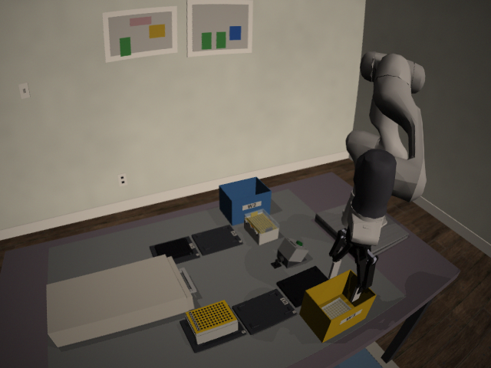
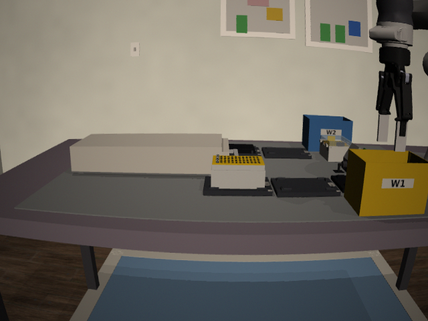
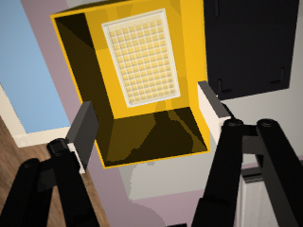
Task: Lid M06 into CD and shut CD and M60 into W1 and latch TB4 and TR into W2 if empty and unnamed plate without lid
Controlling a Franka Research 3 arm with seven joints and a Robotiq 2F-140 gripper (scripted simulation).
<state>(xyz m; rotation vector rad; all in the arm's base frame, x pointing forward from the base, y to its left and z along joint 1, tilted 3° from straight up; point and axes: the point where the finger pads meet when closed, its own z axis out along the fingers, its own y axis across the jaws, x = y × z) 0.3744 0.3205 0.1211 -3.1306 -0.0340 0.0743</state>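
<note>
The green key DONE is 50 mm behind my hand, 300 mm to the right of it and 100 mm below it. Also, from my hand: black nest (150 mm to the right, 160 mm below); then yellow bin W1 (130 mm below); then tip rack TR (340 mm ahead, 130 mm to the right, 110 mm below).
</note>
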